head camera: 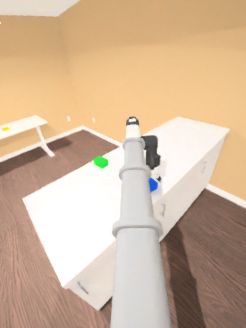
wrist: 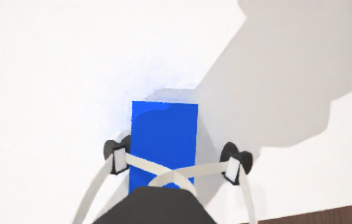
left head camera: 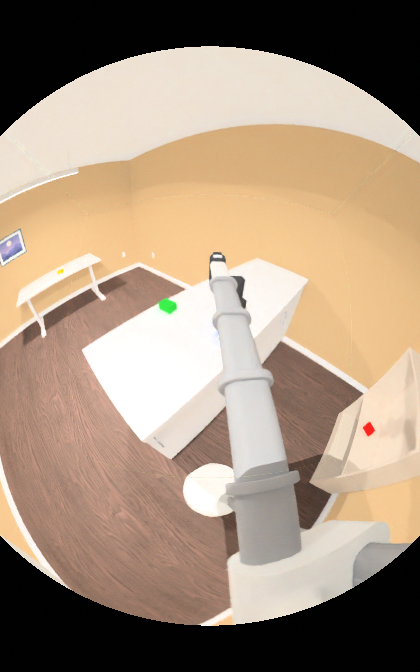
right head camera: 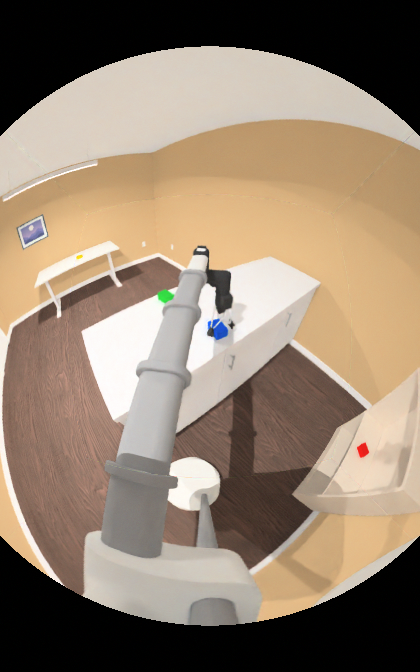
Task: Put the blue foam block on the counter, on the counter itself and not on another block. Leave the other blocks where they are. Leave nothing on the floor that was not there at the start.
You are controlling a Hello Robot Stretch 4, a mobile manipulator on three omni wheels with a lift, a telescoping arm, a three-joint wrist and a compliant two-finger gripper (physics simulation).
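Frame: origin at the robot's base, x ahead, y left, z up, level; millimetres.
Where they show: gripper, fingertip midpoint: (wrist: 180,151).
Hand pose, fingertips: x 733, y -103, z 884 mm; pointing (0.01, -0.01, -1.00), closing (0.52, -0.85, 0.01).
Note:
Things, the pixels of their top centre, and the offset from my fingertips. Level surfaces: height alone.
- blue foam block, top centre: (wrist: 162,151) (head camera: 148,180) dx -2, dy +20, dz +43 mm
- white counter, surface height: dz -2 mm
- green block, top centre: (head camera: 100,159) dx +241, dy +346, dz +43 mm
The blue foam block (head camera: 153,185) (right head camera: 219,330) (wrist: 164,135) appears to rest on the white counter (head camera: 75,215) (left head camera: 140,370) (right head camera: 110,360) (wrist: 60,60), near its front edge and apart from the green block. My gripper (right head camera: 221,328) (wrist: 180,151) is open around it. In the wrist view, the left fingertip is close against the block's left side, and the right fingertip stands clear of its right side with a gap. The arm hides part of the block in the head camera view. The block's near end is hidden by the gripper body in the wrist view.
A green block (head camera: 101,161) (left head camera: 168,306) (right head camera: 165,296) sits at the counter's far edge. A yellow block (head camera: 6,129) (left head camera: 60,271) (right head camera: 79,257) lies on a white table (left head camera: 40,284) (right head camera: 55,270). A red block (left head camera: 369,429) (right head camera: 363,450) lies in beige furniture at right.

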